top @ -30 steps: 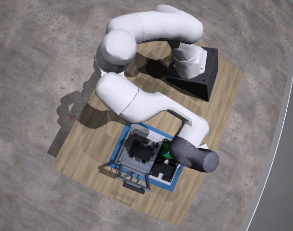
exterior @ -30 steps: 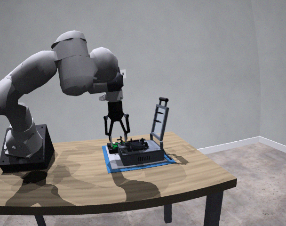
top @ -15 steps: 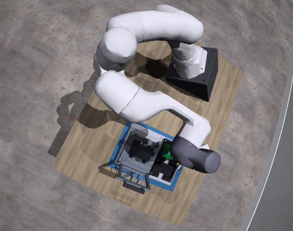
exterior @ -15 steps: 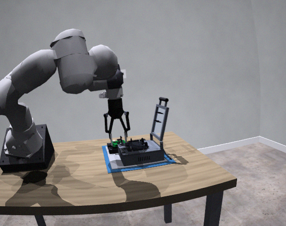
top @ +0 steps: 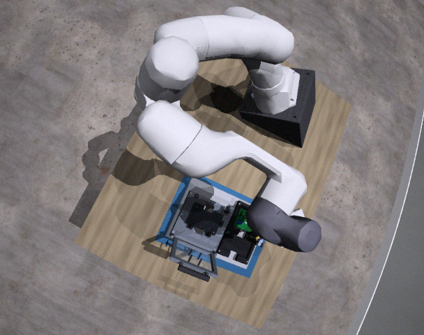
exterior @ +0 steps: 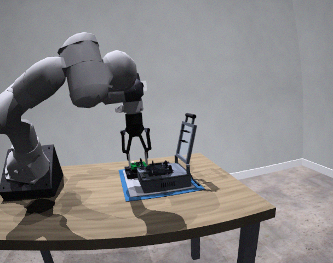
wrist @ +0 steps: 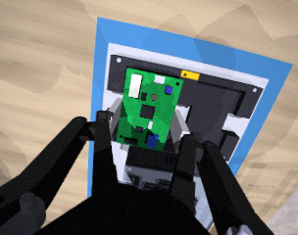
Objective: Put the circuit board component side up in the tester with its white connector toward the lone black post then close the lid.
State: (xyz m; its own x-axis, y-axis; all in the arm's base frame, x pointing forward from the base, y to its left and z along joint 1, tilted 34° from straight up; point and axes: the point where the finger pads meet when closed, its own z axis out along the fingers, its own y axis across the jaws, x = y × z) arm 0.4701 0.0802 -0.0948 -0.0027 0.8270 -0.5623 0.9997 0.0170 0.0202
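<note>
Right now the green circuit board is 20 mm below my hand. Round my hand: tester lid: 180 mm ahead, 170 mm to the right, 110 mm above; tester: 130 mm to the right, 90 mm ahead, 50 mm above.
</note>
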